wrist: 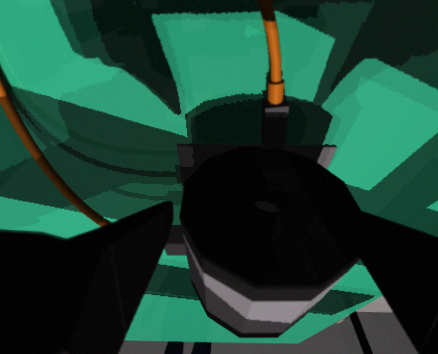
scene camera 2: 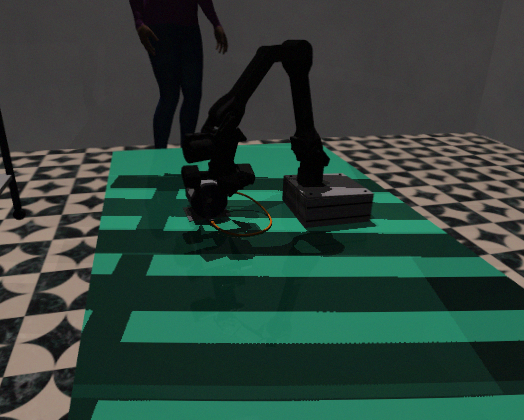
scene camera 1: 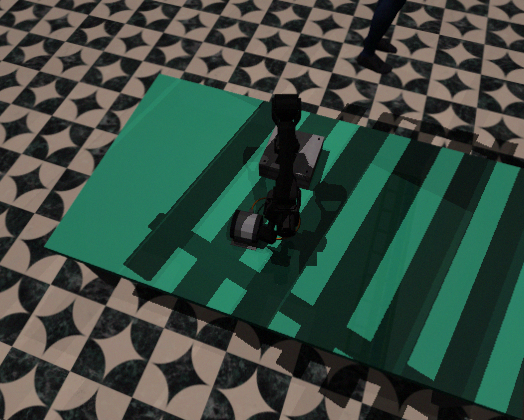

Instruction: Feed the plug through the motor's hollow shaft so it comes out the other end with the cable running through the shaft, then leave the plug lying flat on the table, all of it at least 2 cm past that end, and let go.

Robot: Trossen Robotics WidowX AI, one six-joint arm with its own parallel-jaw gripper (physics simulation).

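Seen in the pictures: gripper, between the fingertips: [wrist: 258,213] [scene camera 2: 213,197] [scene camera 1: 261,225]; arm's base, origin of its link: [scene camera 2: 310,183].
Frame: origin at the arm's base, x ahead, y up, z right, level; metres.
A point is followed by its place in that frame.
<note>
The motor [scene camera 1: 244,228] @(x 0.327, y 0.008, z 0.026 m) [scene camera 2: 207,201] @(x 0.298, y -0.044, z 0.012 m) [wrist: 267,228] @(x 0.288, y -0.012, z -0.014 m) is a dark cylinder with a grey band, lying on its side on the green table [scene camera 1: 156,146] @(x 0.083, y -0.085, z 0.534 m) [scene camera 2: 302,325] @(x 0.173, y -0.085, z -0.494 m). In the wrist view its black end face fills the middle, with the shaft hole [wrist: 267,206] @(x 0.300, y -0.043, z 0.005 m) near the centre. The black plug [wrist: 275,126] @(x 0.296, y -0.071, z -0.039 m) lies on the table just behind the motor's far end, and its orange cable [wrist: 273,53] @(x 0.282, y -0.076, z -0.078 m) [scene camera 2: 268,218] @(x 0.130, y -0.081, z -0.048 m) runs away from it and loops round beside the motor. My gripper [wrist: 258,213] @(x 0.283, y -0.018, z -0.017 m) [scene camera 1: 280,231] [scene camera 2: 219,181] is open and empty, its fingers either side of the motor's near end.
The arm's grey base block [scene camera 1: 309,155] @(x -0.046, y 0.003, z -0.077 m) [scene camera 2: 339,200] @(x -0.049, y -0.011, z -0.107 m) stands just behind the motor. A person [scene camera 2: 177,62] [scene camera 1: 379,50] stands on the tiled floor beyond the table. Dark shadow bands cross the table.
</note>
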